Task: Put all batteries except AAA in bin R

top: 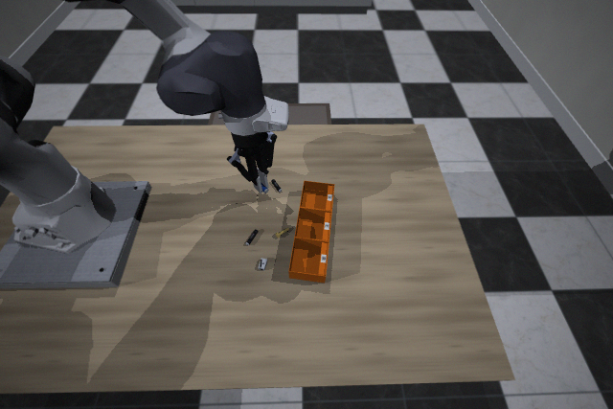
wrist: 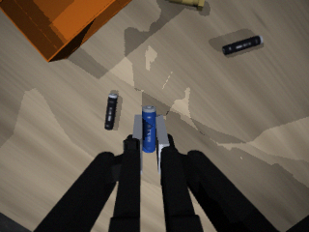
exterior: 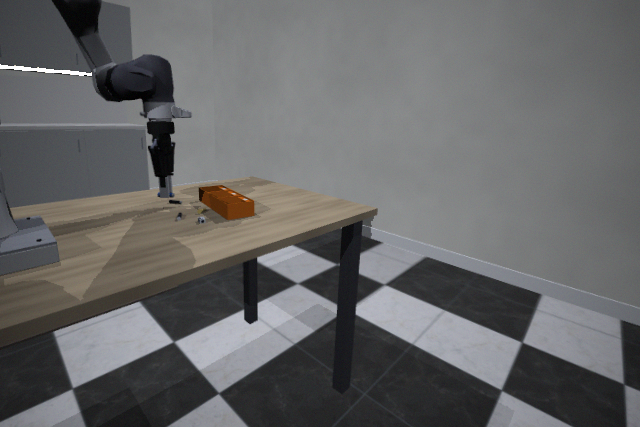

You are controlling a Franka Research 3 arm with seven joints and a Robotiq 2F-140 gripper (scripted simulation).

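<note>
Now: hand 140 mm short of the orange three-compartment bin row, 110 mm to the left of it and 40 mm above it. The rest, counted from my hand: thin black battery 10 mm behind, 130 mm to the right, 60 mm below; then blue battery 30 mm below; then yellow screw 60 mm ahead, 120 mm to the right, 60 mm below.
</note>
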